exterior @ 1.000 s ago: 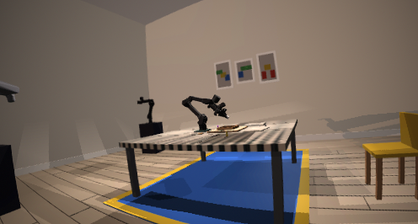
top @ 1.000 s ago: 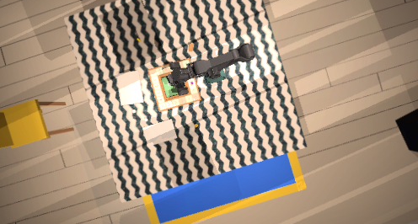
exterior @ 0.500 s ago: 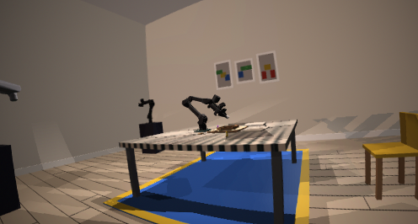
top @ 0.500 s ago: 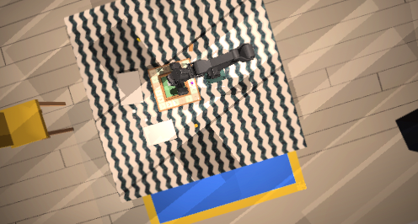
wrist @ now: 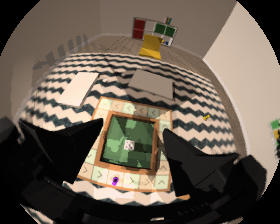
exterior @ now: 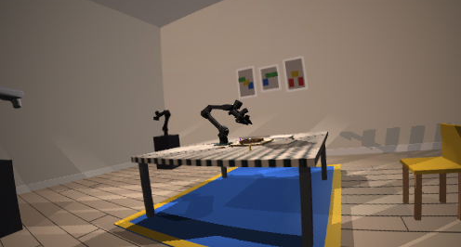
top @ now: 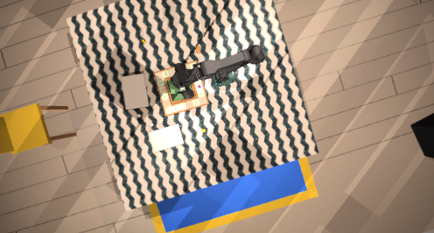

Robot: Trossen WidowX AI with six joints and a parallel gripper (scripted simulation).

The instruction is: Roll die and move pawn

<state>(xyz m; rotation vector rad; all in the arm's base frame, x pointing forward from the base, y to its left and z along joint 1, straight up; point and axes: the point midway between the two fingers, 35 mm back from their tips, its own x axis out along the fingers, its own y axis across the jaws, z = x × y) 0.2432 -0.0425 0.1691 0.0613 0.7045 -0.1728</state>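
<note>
Right now my gripper tip is 13 cm above the purple pawn, 11 cm past it and 4 cm to the right of it. From my gripper tip the other things lie so: white die 13 cm below, 1 cm behind.
</note>
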